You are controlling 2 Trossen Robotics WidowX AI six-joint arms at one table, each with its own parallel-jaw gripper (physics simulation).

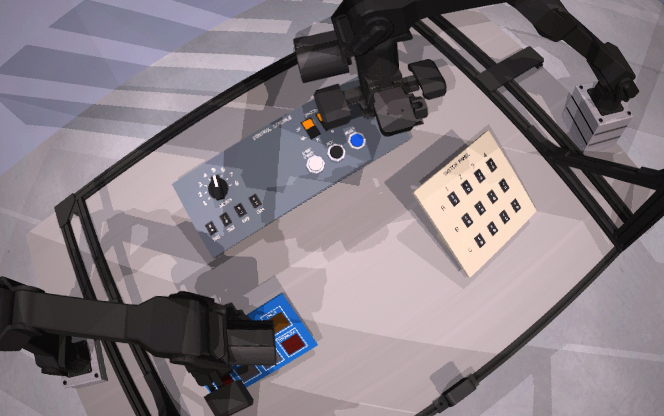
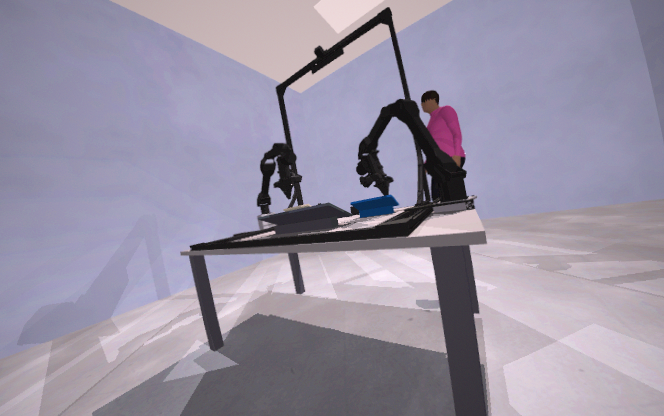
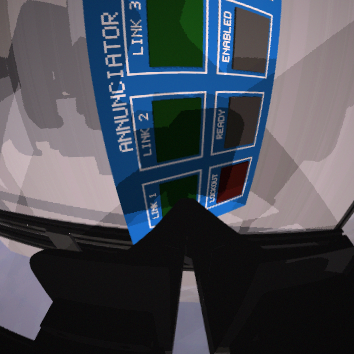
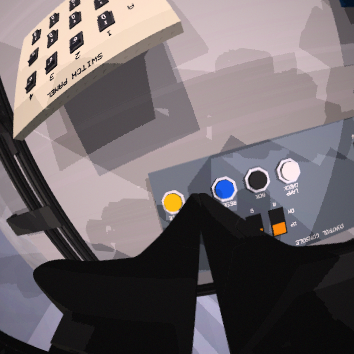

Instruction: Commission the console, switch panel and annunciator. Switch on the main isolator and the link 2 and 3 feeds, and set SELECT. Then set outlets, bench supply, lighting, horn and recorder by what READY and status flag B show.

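Places are measured from the left arm's base along level axes (x ahead, y left, z up), in centimetres.
Pixels of known places: left gripper, between the fingertips: [image 3: 185, 204]; right gripper, between the fingertips: [image 2: 289, 199] [image 4: 197, 199]; left arm's base, origin of its link: [image 1: 76, 359] [image 2: 454, 199]; right arm's base, origin of its link: [image 1: 605, 100] [image 2: 265, 214].
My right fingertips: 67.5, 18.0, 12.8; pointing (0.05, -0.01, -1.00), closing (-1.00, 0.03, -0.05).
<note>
Ahead of a thing's pixels: the offset from my right fingertips to its top centre, as dx, dy, dz. "pt": to the spot under its first point.
The grey control console @[pt -17.6, +3.7, -9.1] [image 1: 280, 167] [image 2: 310, 215] [image 4: 320, 145] has a black SELECT knob @[-28.9, +2.9, -5.5] [image 1: 217, 189] with its white mark pointing near 5. Status flag A @[pt -10.7, +9.1, -7.4] [image 1: 308, 125] [image 4: 279, 229] shows orange at UP; flag B is mostly hidden. The cream switch panel [image 1: 462, 257] [image 4: 140, 25] carries rows of black rockers. My right gripper [image 2: 286, 196] [image 4: 197, 199] is shut and empty above the console, near the blue RESET button @[-3.6, +4.4, -8.8] [image 1: 357, 140] [image 4: 224, 188] and yellow button @[+2.8, +5.9, -8.8] [image 4: 173, 202]. My left gripper [image 2: 385, 193] [image 3: 185, 204] is shut and empty over the blue annunciator @[-31.9, -23.9, -7.3] [image 1: 296, 321] [image 2: 375, 206] [image 3: 210, 82]. READY @[pt -33.0, -28.1, -10.7] [image 3: 242, 122] looks grey.
A black frame [image 1: 175, 131] borders the table. The black ACK button @[-7.7, +3.3, -8.8] [image 1: 336, 152] [image 4: 257, 180] and white LAMP CHECK button @[-11.8, +2.3, -8.8] [image 1: 315, 164] [image 4: 288, 171] sit on the console. Several small switches line its lower left. A person in pink [image 2: 447, 130] stands behind the table.
</note>
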